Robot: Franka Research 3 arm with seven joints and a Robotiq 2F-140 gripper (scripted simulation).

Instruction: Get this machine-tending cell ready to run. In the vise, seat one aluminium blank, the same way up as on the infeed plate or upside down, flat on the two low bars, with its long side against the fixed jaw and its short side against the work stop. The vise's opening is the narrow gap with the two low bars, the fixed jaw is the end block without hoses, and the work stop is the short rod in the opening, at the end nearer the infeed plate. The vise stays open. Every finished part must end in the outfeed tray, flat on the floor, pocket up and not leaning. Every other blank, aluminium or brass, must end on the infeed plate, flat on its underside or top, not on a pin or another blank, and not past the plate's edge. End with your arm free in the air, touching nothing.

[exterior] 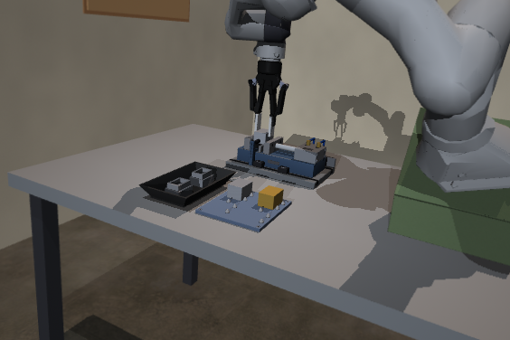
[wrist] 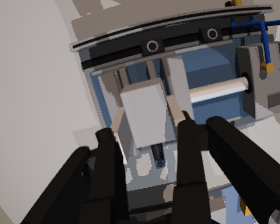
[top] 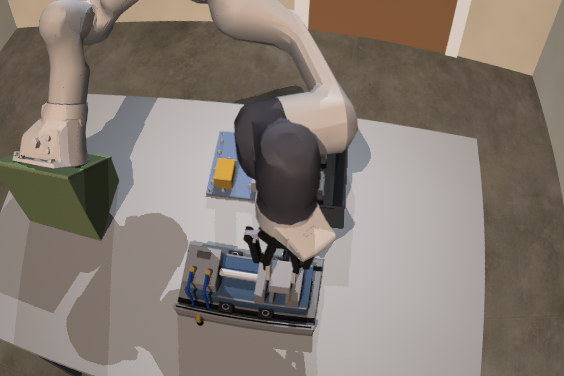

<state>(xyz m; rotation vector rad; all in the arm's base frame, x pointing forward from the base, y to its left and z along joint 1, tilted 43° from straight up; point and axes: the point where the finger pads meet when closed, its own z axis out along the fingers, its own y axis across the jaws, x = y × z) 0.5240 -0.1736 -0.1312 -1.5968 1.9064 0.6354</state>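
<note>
My hand is 10 cm above the blue vise, 7 cm past it and 1 cm to the right of it. Round my hand: brass blank: 30 cm to the left, 13 cm behind, 11 cm below; aluminium blank: 29 cm to the left, 11 cm below, 4 cm behind.
</note>
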